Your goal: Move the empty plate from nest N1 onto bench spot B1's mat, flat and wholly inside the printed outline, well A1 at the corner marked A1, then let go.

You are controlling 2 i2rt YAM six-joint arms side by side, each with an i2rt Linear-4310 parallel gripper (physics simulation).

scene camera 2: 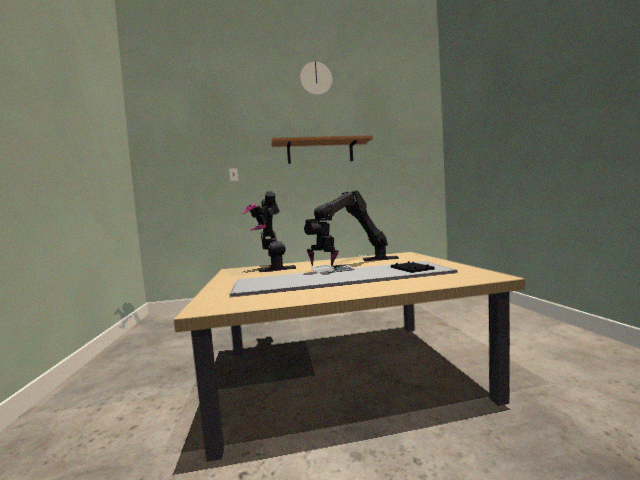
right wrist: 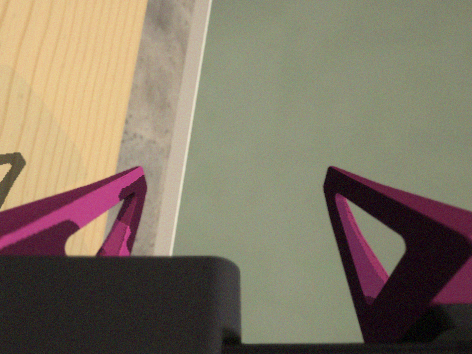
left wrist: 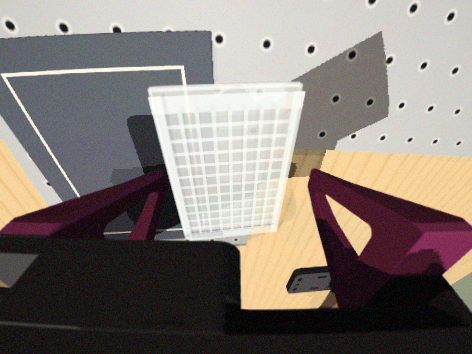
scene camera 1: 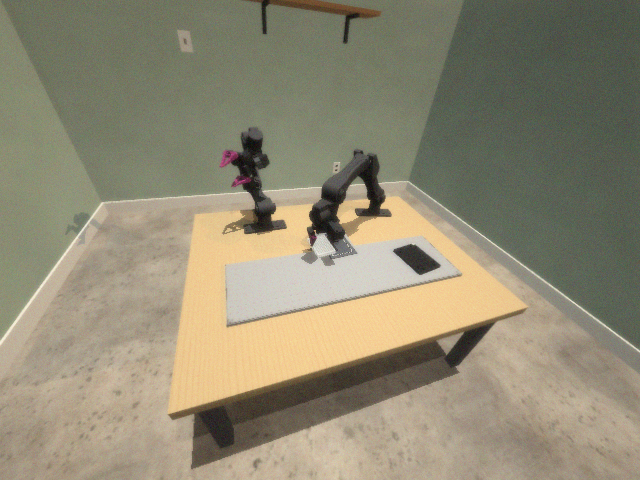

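Pixels of known places: left gripper, fingertip midpoint: [scene camera 2: 322,266] [left wrist: 237,177] [scene camera 1: 321,244]; right gripper, fingertip midpoint: [scene camera 2: 247,221] [right wrist: 235,176] [scene camera 1: 226,177]; left arm's base, origin of the base link: [scene camera 2: 380,259] [scene camera 1: 373,213]; right arm's base, origin of the base link: [scene camera 2: 277,269] [scene camera 1: 265,227].
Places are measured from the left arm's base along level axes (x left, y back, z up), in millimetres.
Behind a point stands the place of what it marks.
Observation:
The clear white plate [scene camera 1: 323,245] {y -324, x -322, z 28 mm} [scene camera 2: 322,268] {y -356, x -329, z 28 mm} [left wrist: 225,150] {y -342, x -320, z 28 mm} looks tilted and overlaps the right edge of the dark mat [scene camera 1: 347,244] {y -302, x -209, z 15 mm} [scene camera 2: 343,268] {y -317, x -229, z 15 mm} [left wrist: 100,52] {y -375, x -245, z 15 mm} in the left wrist view; part of it is outside the white outline [left wrist: 95,71] {y -365, x -243, z 15 mm}. How its underside rests is unclear. My left gripper [scene camera 2: 323,264] {y -329, x -331, z 35 mm} [left wrist: 237,177] {y -329, x -331, z 35 mm} is open over the plate, a finger beside each long side, with a wider gap at the right one. My right gripper [scene camera 1: 227,175] {y -188, x -719, z 270 mm} [scene camera 2: 248,220] {y -188, x -719, z 270 mm} [right wrist: 235,176] {y -188, x -719, z 270 mm} is open and empty, raised at the picture's left. The A1 mark is not readable.
A grey perforated board [scene camera 1: 289,289] {y -557, x -470, z 13 mm} [scene camera 2: 289,285] {y -607, x -450, z 13 mm} [left wrist: 245,17] {y -409, x -312, z 13 mm} lies on the wooden table [scene camera 1: 310,341] {y -752, x -408, z 0 mm} [scene camera 2: 361,303] {y -794, x -188, z -17 mm}. A black nest-like block [scene camera 1: 416,258] {y -412, x 72, z 25 mm} [scene camera 2: 412,267] {y -446, x 69, z 25 mm} sits at its right end. A wall shelf [scene camera 1: 323,6] [scene camera 2: 320,140] hangs behind the arms.

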